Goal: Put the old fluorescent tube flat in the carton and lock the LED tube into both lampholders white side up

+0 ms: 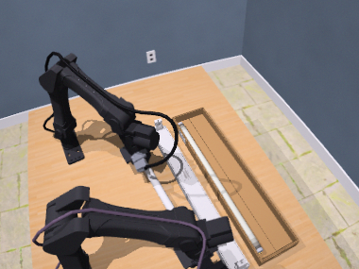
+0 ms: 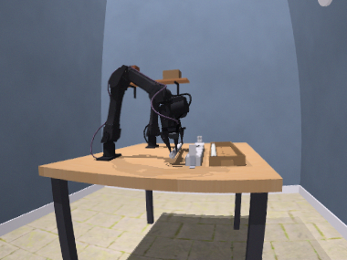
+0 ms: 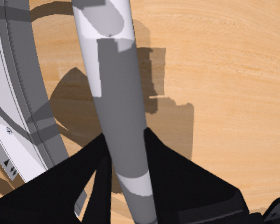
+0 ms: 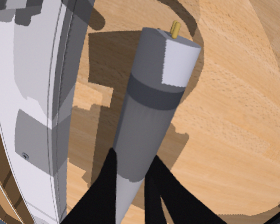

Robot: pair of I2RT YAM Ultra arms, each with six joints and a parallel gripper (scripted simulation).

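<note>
Now: the lampholder 100 mm ahead of my right hand, 70 mm to the right of it and 20 mm above it. From my right hand the other things lie so: light fixture: 60 mm ahead, 230 mm to the left, 10 mm above; LED tube: 40 mm behind, 220 mm to the left, 10 mm below; old fluorescent tube: 140 mm ahead, 250 mm to the left, 30 mm below.
</note>
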